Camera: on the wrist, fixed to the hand. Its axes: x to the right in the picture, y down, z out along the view.
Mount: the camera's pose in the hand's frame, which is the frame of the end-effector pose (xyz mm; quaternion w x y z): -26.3 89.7 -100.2 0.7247 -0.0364 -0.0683 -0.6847
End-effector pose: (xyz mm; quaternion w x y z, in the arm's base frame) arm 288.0 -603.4 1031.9 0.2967 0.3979 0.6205 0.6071
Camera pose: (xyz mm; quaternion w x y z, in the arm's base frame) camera 228.0 -682.5 1126.3 0.6876 -0.1058 0.6798 0.2322
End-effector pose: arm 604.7 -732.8 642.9 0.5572 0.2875 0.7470 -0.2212
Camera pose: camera 600.3 -606.3 695.4 0.3138 -0.3385 0.7082 -0.5342
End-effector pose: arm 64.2 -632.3 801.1 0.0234 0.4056 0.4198 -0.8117
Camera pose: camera 179.8 -628.1 727.6 0.4953 0.0498 -0.6098 0.6166
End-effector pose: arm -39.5 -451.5 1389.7 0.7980 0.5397 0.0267 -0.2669
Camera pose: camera 3.4 -328.7 1432.7 0.4170 0.3256 0.3441 -0.7757
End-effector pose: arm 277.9 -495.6 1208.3 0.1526 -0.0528 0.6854 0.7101
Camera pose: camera 263.5 -599.8 1296.1 0.6417 -0.4646 0.4243 0.4387
